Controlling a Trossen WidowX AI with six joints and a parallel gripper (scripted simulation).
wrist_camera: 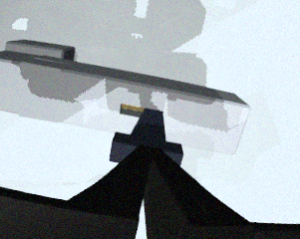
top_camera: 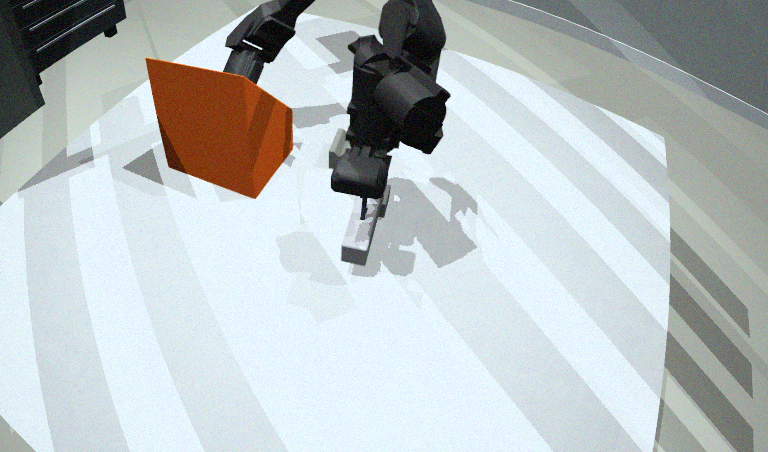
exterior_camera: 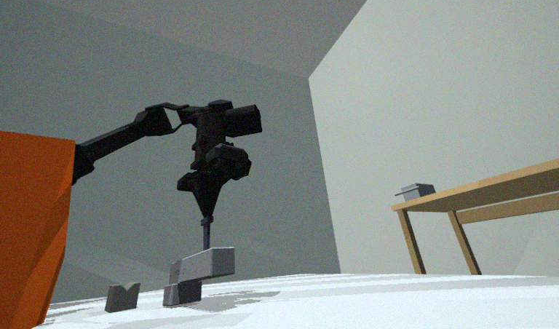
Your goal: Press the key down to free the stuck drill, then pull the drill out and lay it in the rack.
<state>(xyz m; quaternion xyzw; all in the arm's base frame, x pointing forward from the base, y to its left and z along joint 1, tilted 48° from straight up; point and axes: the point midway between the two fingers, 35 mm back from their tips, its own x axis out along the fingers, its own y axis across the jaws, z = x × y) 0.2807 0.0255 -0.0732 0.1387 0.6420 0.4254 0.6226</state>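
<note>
My gripper tip is 3 cm above the blue key. Also, from my gripper tip: rack 14 cm behind, 16 cm to the left, 11 cm below; then drill 2 cm behind, 5 cm to the left, 8 cm below; then housing 1 cm behind, 3 cm to the left, 9 cm below.
</note>
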